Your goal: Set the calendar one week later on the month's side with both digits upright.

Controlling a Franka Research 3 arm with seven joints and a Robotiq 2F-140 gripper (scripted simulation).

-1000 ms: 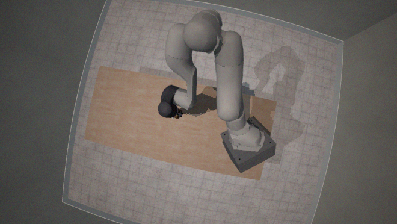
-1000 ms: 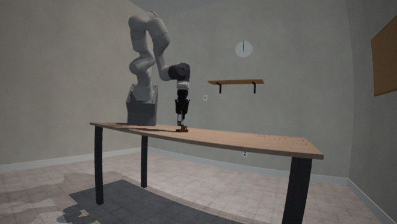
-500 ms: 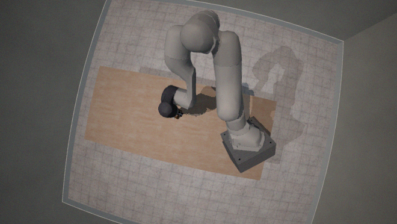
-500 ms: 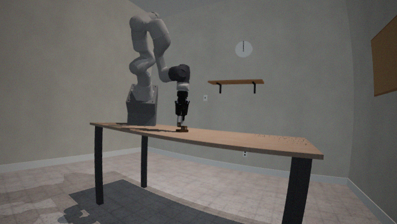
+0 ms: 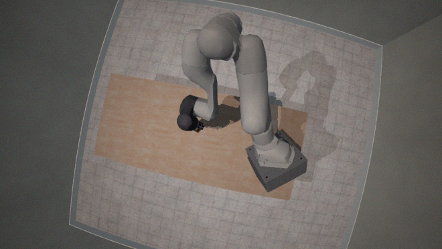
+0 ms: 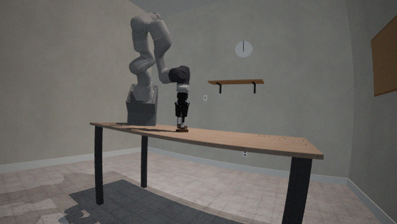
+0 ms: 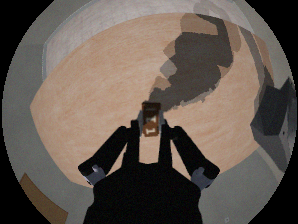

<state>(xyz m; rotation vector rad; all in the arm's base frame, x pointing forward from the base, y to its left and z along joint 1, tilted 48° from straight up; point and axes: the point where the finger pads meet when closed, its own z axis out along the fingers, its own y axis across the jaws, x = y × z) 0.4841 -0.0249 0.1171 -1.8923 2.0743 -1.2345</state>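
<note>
My hand is 30 mm above the calendar cube.
</note>
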